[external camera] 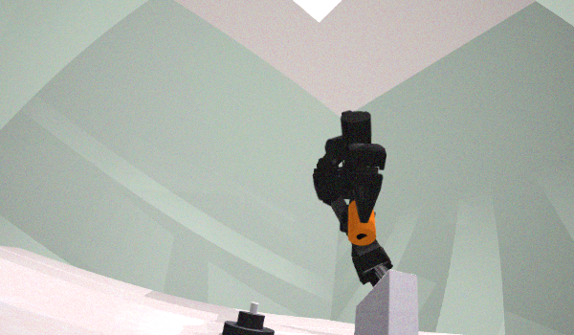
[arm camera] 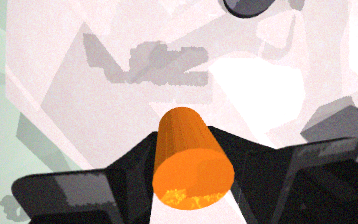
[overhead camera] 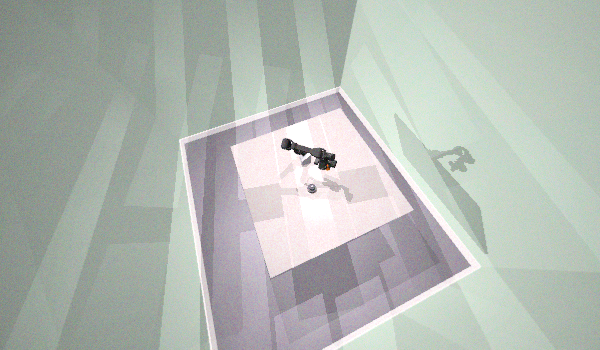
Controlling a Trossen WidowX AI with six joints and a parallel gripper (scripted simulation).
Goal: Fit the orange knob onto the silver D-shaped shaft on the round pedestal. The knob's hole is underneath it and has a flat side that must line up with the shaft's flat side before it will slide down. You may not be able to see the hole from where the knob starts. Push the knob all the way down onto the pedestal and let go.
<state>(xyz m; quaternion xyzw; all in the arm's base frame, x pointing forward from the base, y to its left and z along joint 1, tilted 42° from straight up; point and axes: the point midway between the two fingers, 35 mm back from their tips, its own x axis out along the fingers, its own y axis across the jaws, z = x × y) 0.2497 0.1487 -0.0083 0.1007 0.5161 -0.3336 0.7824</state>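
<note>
My gripper tip is now 10 mm past the orange knob, 10 mm to the left of it and 30 mm below it. Round my gripper tip: round pedestal (70 mm ahead, 160 mm to the right, 150 mm below).
</note>
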